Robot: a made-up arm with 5 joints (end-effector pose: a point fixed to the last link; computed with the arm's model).
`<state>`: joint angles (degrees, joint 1 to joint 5).
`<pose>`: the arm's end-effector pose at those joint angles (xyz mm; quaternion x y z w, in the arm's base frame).
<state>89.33 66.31 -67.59 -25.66 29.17</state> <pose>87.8 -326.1 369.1 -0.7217 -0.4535 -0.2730 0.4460</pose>
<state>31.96 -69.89 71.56 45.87 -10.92</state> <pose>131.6 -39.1 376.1 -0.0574 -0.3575 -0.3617 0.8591</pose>
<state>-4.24 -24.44 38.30 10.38 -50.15</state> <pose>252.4 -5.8 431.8 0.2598 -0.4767 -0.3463 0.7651</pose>
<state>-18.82 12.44 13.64 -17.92 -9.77</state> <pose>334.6 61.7 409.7 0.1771 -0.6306 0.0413 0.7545</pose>
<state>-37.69 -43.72 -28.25 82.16 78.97</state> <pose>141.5 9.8 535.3 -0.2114 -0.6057 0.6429 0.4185</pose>
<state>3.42 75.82 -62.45 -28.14 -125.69</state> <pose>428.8 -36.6 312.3 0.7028 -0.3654 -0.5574 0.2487</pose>
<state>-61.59 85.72 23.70 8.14 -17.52</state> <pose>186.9 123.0 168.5 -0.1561 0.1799 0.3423 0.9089</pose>
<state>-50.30 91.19 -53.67 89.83 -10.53</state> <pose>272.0 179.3 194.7 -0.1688 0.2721 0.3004 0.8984</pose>
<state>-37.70 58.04 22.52 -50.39 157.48</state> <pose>304.1 135.4 252.6 0.4252 0.2606 -0.8617 0.0935</pose>
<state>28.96 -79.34 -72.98 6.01 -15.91</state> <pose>-88.5 85.4 444.9 0.0788 0.8781 -0.1906 0.4316</pose>
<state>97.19 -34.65 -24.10 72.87 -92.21</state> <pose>74.2 -76.6 534.4 0.0117 0.6147 0.7842 0.0837</pose>
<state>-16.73 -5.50 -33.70 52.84 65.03</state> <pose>278.0 35.4 522.4 -0.2391 -0.5700 0.4998 0.6067</pose>
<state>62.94 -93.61 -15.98 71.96 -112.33</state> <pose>38.5 84.9 459.7 0.3946 -0.8059 -0.4412 0.0075</pose>
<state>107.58 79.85 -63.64 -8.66 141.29</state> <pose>-14.6 -308.6 282.0 -0.5524 0.3593 0.2005 0.7249</pose>
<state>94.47 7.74 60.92 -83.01 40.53</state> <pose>70.1 -177.8 380.5 -0.7222 -0.3200 -0.2913 0.5396</pose>
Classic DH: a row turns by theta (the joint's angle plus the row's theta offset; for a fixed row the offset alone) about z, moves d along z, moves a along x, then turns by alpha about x. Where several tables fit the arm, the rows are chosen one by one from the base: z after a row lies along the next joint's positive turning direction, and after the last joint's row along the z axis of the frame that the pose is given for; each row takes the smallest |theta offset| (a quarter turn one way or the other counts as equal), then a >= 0, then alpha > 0; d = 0 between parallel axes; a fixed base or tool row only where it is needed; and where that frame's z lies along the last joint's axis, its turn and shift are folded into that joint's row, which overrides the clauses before.
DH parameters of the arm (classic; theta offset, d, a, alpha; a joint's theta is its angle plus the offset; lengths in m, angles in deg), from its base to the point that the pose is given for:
base (fixed): 0 0 0.101 180
joint 1: 0 -0.32 0.048 90
joint 2: -76.06 0 0.1494 0
joint 3: 73.67 0 0.0961 0
joint 4: -87.61 -0.017 0 90
joint 5: -2.79 -0.039 0 0

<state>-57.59 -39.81 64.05 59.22 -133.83</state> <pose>156.3 55.4 379.9 0.0566 0.0071 -0.6352 0.7702</pose>
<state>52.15 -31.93 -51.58 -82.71 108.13</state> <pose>69.7 12.6 567.2 0.7717 0.1536 0.2763 0.5519</pose>
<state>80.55 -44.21 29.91 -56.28 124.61</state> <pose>97.0 -79.4 513.4 -0.9670 0.1912 0.0594 0.1578</pose>
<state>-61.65 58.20 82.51 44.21 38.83</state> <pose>153.7 62.0 305.3 -0.1633 0.7185 0.5091 0.4449</pose>
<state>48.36 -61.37 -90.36 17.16 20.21</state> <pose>-28.6 120.1 490.8 0.5025 0.7770 -0.1011 0.3655</pose>
